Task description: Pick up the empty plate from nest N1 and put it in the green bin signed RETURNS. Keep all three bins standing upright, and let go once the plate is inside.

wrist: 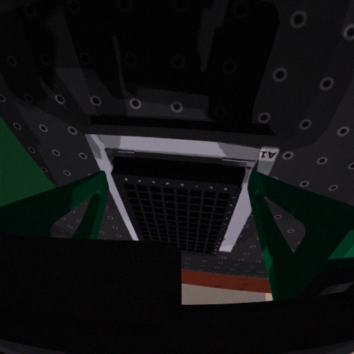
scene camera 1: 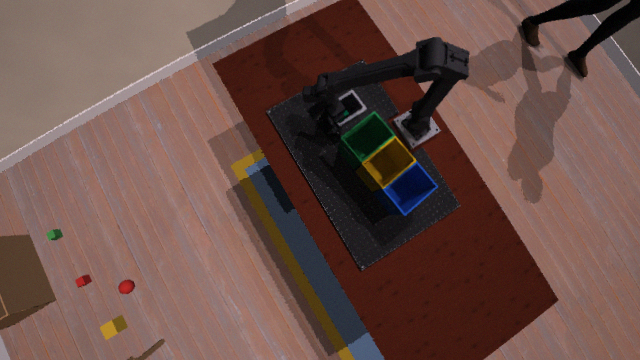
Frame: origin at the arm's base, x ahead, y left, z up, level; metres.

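Seen in the pictures: gripper, fingertip midpoint: (scene camera 1: pixel 336 112); arm's base, link origin: (scene camera 1: pixel 415 126).
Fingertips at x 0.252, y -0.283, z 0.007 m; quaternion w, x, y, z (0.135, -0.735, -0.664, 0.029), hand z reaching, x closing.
Offsets run from my fingertips to a thing's top centre. Level surfaces: height alone.
The black plate {dx -0.055, dy +0.006, dz +0.006 m} (scene camera 1: pixel 353 102) (wrist: pixel 175 212), a grid of small wells, sits in a white-framed nest {dx -0.054, dy +0.007, dz -0.005 m} (scene camera 1: pixel 356 115) (wrist: pixel 180 145) with an "A1" label at one corner. My gripper (scene camera 1: pixel 342 116) (wrist: pixel 177 178) is open and empty. In the wrist view its green fingers stand wide apart, one on each side of the plate; their exact height over it cannot be told. The green bin {dx +0.023, dy +0.196, dz +0.160 m} (scene camera 1: pixel 369 137) stands upright beside the nest, and a green surface (wrist: pixel 17 167) shows at the wrist view's left edge. No sign lettering is readable.
A yellow bin {dx +0.027, dy +0.326, dz +0.160 m} (scene camera 1: pixel 390 161) and a blue bin {dx +0.030, dy +0.456, dz +0.160 m} (scene camera 1: pixel 411 189) stand upright in a row with the green one on the dark perforated board {dz -0.019 m} (scene camera 1: pixel 357 250). The arm's base (scene camera 1: pixel 417 131) stands near the green and yellow bins. A reddish-brown table top {dz -0.032 m} (scene camera 1: pixel 450 260) surrounds the board.
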